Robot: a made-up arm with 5 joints.
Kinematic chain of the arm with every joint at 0, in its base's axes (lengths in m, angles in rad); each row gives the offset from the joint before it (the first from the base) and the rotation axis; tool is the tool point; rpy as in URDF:
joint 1: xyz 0 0 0.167 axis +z
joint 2: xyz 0 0 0 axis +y
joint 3: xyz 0.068 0 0.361 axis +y
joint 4: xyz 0.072 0 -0.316 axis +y
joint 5: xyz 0.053 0 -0.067 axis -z
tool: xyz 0 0 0 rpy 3.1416 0 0
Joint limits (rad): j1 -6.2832..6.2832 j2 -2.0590..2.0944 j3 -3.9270..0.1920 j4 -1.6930..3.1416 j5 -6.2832..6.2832
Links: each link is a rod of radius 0.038 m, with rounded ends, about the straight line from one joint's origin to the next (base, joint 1, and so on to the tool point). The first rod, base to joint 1, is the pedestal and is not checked.
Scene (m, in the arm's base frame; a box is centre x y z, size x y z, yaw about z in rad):
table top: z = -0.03
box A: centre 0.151 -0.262 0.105 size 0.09 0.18 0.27 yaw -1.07
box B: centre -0.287 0.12 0 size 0.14 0.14 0.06 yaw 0.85
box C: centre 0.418 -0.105 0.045 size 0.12 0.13 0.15 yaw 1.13
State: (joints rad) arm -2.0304 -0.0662 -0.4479 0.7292 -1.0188
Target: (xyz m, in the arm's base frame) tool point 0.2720 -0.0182 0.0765
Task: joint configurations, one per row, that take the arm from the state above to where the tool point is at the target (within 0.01 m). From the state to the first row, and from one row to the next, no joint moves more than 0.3 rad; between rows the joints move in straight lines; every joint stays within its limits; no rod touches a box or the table.
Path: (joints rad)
1: -1.8414 0.0427 -0.2346 0.7018 -0.9553
2: -1.6524 0.1516 -0.0213 0.6744 -0.8917
3: -1.4634 0.2605 0.1920 0.6469 -0.8282
4: -1.1841 0.2847 0.0741 0.6594 -0.8663
5: -0.9048 0.3089 -0.0439 0.6718 -0.9044
6: -0.6254 0.3332 -0.1618 0.6842 -0.9425
7: -0.3461 0.3574 -0.2798 0.6967 -0.9807
8: -0.0668 0.3816 -0.3977 0.7091 -1.0188

